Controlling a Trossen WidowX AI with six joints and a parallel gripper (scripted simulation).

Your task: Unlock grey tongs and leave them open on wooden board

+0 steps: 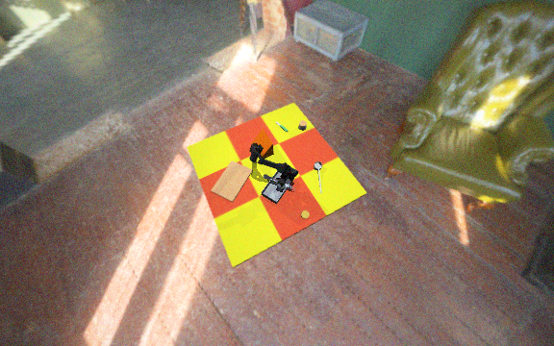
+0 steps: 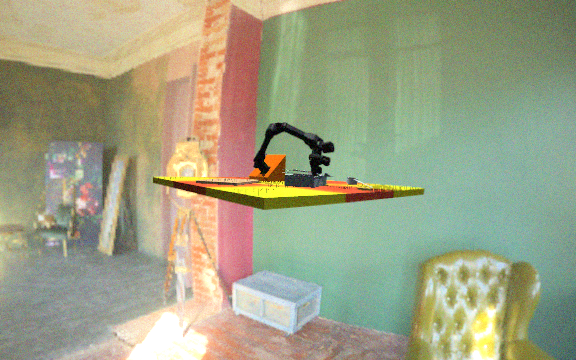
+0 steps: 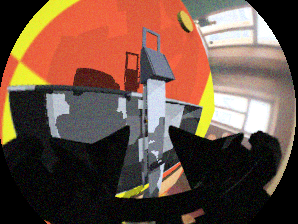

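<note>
The roasting tin is 30 mm behind my gripper tip, 30 mm to the right of it and 20 mm below it. Also, from my gripper tip: wooden board: 330 mm behind, 350 mm to the right, 40 mm below.
</note>
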